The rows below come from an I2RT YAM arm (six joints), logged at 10 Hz.
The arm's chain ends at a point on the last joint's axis. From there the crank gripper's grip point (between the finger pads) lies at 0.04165 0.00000 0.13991 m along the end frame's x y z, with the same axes.
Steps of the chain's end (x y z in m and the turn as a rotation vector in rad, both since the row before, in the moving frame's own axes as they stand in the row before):
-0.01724, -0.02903, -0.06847, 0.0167, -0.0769, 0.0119
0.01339, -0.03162, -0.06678, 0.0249, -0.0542, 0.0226
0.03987, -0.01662, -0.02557, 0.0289, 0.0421, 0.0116
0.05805, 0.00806, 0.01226, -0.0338, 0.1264, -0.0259
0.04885, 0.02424, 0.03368, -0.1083, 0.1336, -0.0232
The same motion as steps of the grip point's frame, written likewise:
-0.02810, -0.03096, -0.06570, 0.0167, -0.0769, 0.0119
0.00578, -0.03427, -0.06476, 0.0249, -0.0542, 0.0226
0.04574, -0.02012, -0.02750, 0.0289, 0.0421, 0.0116
0.07540, 0.01138, 0.00583, -0.0338, 0.1264, -0.0259
0.06724, 0.03784, 0.02613, -0.1083, 0.1336, -0.0232

